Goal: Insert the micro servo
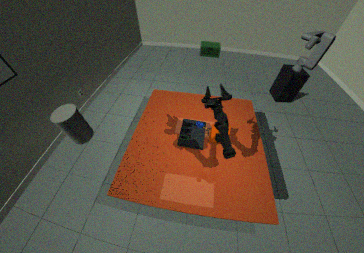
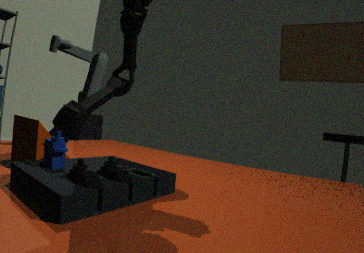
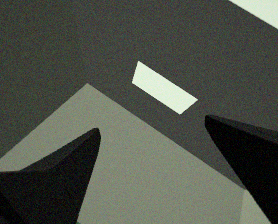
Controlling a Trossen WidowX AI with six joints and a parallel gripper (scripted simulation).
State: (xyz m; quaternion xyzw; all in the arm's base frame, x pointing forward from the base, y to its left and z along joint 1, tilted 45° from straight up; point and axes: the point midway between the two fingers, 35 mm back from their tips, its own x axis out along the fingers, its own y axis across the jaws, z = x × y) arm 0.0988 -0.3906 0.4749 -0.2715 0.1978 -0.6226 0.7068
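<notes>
Now: gripper tip 66 cm above the dark deck, 7 cm to the left of it and 5 cm short of it.
</notes>
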